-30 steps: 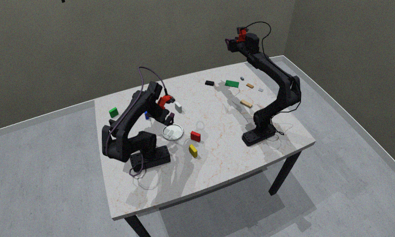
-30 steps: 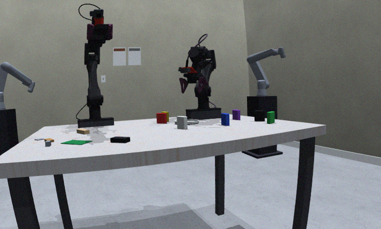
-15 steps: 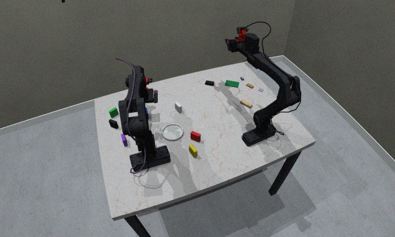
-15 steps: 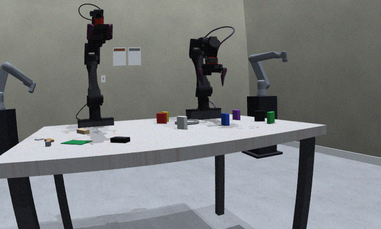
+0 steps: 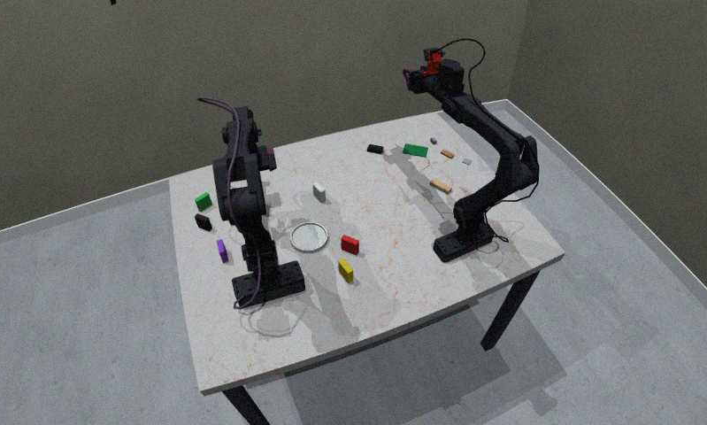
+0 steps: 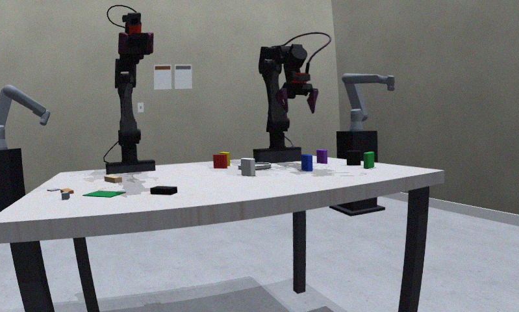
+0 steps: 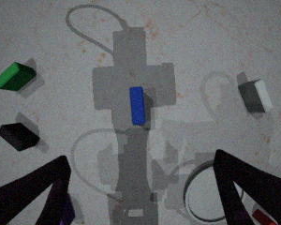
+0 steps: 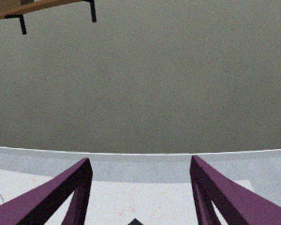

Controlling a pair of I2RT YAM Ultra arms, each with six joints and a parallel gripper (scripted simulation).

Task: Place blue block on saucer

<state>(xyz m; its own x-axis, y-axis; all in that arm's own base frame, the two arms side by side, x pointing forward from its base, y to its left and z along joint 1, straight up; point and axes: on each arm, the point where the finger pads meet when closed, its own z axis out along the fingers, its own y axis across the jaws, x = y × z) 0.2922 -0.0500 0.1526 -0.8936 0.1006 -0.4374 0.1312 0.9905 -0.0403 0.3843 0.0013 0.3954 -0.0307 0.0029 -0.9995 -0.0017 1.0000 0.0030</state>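
Now: the blue block 40 mm ahead of my left hand and 170 mm below it. Also, from my left hand: grey-white block (40 mm ahead, 200 mm to the right, 170 mm below); purple block (130 mm behind, 150 mm to the left, 170 mm below); white saucer (130 mm behind, 130 mm to the right, 190 mm below).
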